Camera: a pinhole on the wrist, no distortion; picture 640 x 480 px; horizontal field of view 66.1 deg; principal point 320.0 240.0 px. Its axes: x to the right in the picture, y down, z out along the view. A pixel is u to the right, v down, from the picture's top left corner.
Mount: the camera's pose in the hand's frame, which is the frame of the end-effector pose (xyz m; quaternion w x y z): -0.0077 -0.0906 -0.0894 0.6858 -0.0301 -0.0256 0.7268
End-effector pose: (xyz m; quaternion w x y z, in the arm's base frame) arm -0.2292 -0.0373 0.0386 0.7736 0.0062 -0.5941 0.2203
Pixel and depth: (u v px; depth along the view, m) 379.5 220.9 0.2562
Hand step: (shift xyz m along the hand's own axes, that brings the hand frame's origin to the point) -0.0198 -0.0580 0.1665
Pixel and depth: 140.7 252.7 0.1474
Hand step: -0.0200 -0.1439 0.0577
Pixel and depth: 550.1 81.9 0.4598
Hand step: 0.0907 0.1346 0.3787
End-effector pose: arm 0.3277 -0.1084 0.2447 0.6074 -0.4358 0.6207 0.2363
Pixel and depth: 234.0 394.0 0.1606
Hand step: -0.0688 -0.1209 0.0670
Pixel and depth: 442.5 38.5 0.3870
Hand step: 0.1140 0.0164 0.3080
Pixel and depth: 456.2 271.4 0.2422
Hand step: -0.0461 -0.0236 0.1503
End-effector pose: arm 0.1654 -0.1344 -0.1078 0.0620 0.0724 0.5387 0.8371
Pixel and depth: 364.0 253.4 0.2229
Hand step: -0.0325 -0.0701 0.1322
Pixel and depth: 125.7 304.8 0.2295
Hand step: -0.0507 -0.1819 0.1378
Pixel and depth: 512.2 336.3 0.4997
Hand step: -0.1557 0.1007 0.3994
